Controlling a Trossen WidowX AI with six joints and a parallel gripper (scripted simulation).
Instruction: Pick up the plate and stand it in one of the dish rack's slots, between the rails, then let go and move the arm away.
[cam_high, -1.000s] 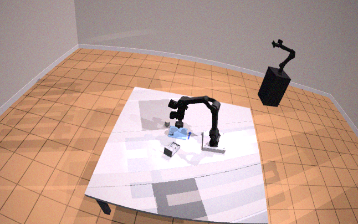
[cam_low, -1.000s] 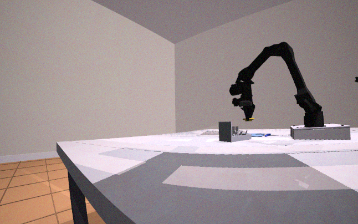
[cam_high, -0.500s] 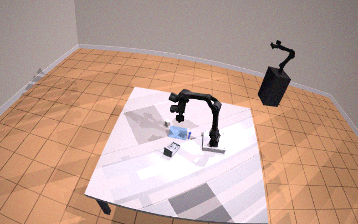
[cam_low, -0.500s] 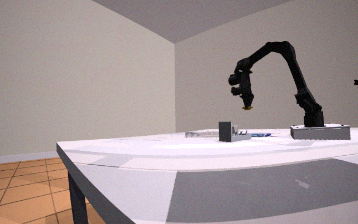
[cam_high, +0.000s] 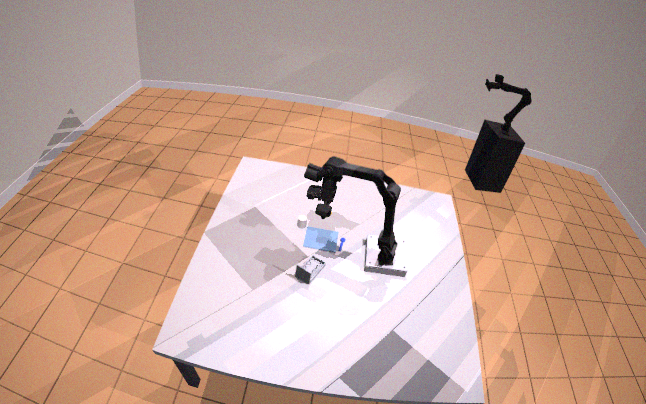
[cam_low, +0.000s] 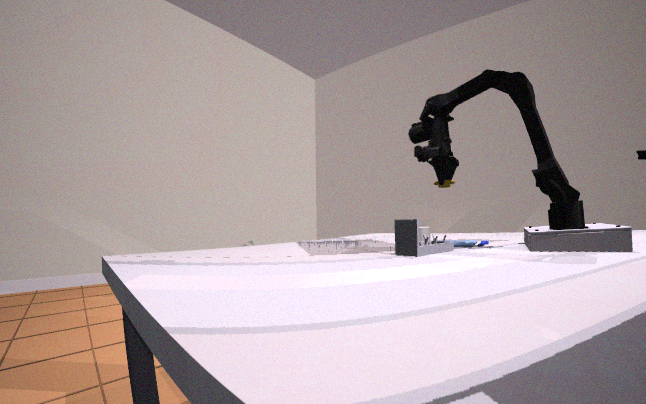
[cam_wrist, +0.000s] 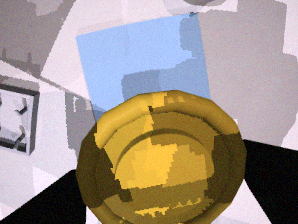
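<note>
My gripper tip is now 180 mm to the right of the dish rack, 150 mm above it and 40 mm short of it. Also, from my gripper tip: small pale cup 150 mm below, 100 mm to the right, 80 mm ahead; yellow plate 10 mm above; light blue mat 170 mm below, 10 mm to the right, 10 mm behind.
</note>
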